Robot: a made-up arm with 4 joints.
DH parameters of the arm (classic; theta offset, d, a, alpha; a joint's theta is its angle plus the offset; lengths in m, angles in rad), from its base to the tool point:
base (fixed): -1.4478 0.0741 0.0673 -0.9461
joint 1: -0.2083 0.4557 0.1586 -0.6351
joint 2: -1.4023 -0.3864 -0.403 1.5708
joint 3: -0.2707 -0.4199 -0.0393 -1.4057
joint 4: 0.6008 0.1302 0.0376 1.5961
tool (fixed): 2.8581 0.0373 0 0
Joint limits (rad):
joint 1: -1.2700..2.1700
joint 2: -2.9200..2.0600
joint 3: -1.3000..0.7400
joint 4: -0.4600..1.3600
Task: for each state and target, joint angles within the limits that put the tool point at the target. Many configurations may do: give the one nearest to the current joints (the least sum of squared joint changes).
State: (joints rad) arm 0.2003 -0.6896 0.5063 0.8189
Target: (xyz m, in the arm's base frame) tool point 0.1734 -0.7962 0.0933
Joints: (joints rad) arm 0.1584 -0.5395 0.7400 1.1585
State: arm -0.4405 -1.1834 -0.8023 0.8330
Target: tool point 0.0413 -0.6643 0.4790
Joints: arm -0.0438 -0.7934 -0.6511 0.4907
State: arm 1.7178 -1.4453 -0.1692 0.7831
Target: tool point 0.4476 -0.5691 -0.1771
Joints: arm 0.9173 -0.5904 -0.0898 0.8025
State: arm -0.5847 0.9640 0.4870 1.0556
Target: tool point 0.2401 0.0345 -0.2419
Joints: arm -0.8294 1.5407 0.7400 1.3547
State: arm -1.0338 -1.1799 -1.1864 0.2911
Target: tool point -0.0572 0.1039 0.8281
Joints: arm -0.6375 -1.9449 -1.1408 -0.4600
